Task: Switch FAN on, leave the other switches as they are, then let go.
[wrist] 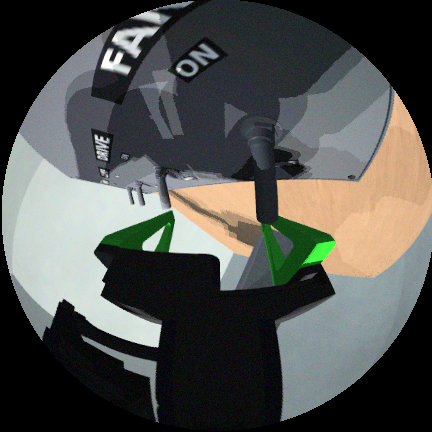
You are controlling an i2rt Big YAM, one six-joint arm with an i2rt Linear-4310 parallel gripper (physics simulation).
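Frame: origin at the arm's base, x ahead, y left, z up, level; centimetres.
Seen in the pictures: gripper, fingertip midpoint: (pixel 217 214).
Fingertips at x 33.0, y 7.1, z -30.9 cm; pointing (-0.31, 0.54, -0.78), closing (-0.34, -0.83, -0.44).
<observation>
Pixels of each thing's top centre, then the offset from my fingertips to it. Level surfaces: height alone.
- FAN switch lever at its top centre: (pixel 254 205) dy -5.3, dx +5.7, dz +1.9 cm
- DRIVE label at its top centre: (pixel 98 153) dy +8.2, dx +11.1, dz +2.0 cm
- light wooden surface at its surface level: dz -11.3 cm
A dark grey switch panel (pixel 210 145) fills the upper part of the wrist view. The FAN label (pixel 131 47) is at the top left, partly cut off, with the ON label (pixel 198 60) beside it. The FAN switch lever (pixel 266 192) is a dark rod that sticks out from a round collar, its tip in front of my right green finger. My gripper (pixel 217 214) is open, with nothing held between its green fingers. Whether the lever touches the right finger I cannot tell.
The DRIVE label (pixel 102 146) is farther along the panel at the left. Its lever (pixel 164 187) is beyond the left fingertip, and more small levers (pixel 139 194) stand behind it. A light wooden surface (pixel 320 220) shows below the panel at the right.
</observation>
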